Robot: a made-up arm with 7 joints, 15 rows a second.
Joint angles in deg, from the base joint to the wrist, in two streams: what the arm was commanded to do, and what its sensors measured. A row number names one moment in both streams.
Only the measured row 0 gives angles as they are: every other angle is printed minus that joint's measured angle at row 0.
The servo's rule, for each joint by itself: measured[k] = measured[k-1] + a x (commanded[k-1-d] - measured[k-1]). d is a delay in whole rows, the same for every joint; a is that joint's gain. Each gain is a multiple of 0.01, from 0.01 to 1. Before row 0 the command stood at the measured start. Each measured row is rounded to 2 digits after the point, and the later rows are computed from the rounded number. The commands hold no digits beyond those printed.
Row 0, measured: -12.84 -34.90 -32.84 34.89 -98.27 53.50 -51.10
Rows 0 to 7, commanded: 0.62 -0.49 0.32 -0.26 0.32 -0.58 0.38; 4.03 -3.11 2.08 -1.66 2.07 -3.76 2.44; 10.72 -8.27 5.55 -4.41 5.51 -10.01 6.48; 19.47 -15.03 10.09 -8.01 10.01 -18.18 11.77; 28.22 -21.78 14.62 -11.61 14.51 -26.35 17.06; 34.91 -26.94 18.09 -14.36 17.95 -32.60 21.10; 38.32 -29.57 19.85 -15.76 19.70 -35.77 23.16; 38.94 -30.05 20.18 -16.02 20.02 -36.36 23.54
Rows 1 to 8, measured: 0.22 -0.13 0.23 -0.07 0.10 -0.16 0.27; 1.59 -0.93 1.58 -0.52 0.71 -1.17 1.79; 4.88 -2.91 4.48 -1.61 2.20 -3.65 5.07; 10.13 -6.18 8.58 -3.40 4.62 -7.72 9.76; 16.64 -10.39 12.99 -5.70 7.69 -12.94 14.87; 23.22 -14.86 16.71 -8.12 10.87 -18.44 19.23; 28.66 -18.83 19.00 -10.26 13.61 -23.29 21.98; 32.36 -21.86 19.86 -11.87 15.60 -26.95 23.07
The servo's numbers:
d 0
a 0.36 0.27 0.73 0.28 0.31 0.28 0.70

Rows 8 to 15, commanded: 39.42 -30.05 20.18 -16.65 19.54 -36.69 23.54; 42.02 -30.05 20.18 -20.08 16.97 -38.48 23.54; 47.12 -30.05 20.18 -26.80 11.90 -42.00 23.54; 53.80 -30.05 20.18 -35.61 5.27 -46.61 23.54; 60.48 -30.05 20.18 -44.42 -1.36 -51.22 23.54; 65.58 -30.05 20.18 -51.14 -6.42 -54.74 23.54; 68.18 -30.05 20.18 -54.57 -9.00 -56.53 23.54; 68.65 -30.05 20.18 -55.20 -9.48 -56.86 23.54
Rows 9 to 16, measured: 34.90 -24.07 20.09 -13.21 16.82 -29.68 23.40; 37.46 -25.68 20.16 -15.13 16.87 -32.14 23.50; 40.94 -26.86 20.17 -18.40 15.33 -34.90 23.53; 45.57 -27.72 20.18 -23.22 12.21 -38.18 23.54; 50.94 -28.35 20.18 -29.16 8.00 -41.83 23.54; 56.21 -28.81 20.18 -35.31 3.53 -45.44 23.54; 60.52 -29.14 20.18 -40.70 -0.35 -48.55 23.54; 63.45 -29.39 20.18 -44.76 -3.18 -50.88 23.54
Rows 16 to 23, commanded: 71.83 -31.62 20.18 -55.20 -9.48 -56.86 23.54; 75.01 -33.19 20.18 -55.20 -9.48 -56.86 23.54; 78.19 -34.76 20.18 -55.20 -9.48 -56.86 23.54; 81.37 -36.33 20.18 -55.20 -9.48 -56.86 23.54; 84.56 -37.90 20.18 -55.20 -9.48 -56.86 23.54; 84.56 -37.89 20.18 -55.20 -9.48 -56.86 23.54; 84.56 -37.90 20.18 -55.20 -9.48 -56.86 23.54; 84.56 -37.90 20.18 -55.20 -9.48 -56.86 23.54
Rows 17 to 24, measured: 66.47 -29.99 20.18 -47.68 -5.13 -52.55 23.54; 69.54 -30.85 20.18 -49.79 -6.48 -53.76 23.54; 72.65 -31.91 20.18 -51.30 -7.41 -54.63 23.54; 75.79 -33.10 20.18 -52.39 -8.05 -55.25 23.54; 78.95 -34.40 20.18 -53.18 -8.49 -55.70 23.54; 80.97 -35.34 20.18 -53.75 -8.80 -56.02 23.54; 82.26 -36.03 20.18 -54.16 -9.01 -56.26 23.54; 83.09 -36.53 20.18 -54.45 -9.16 -56.43 23.54
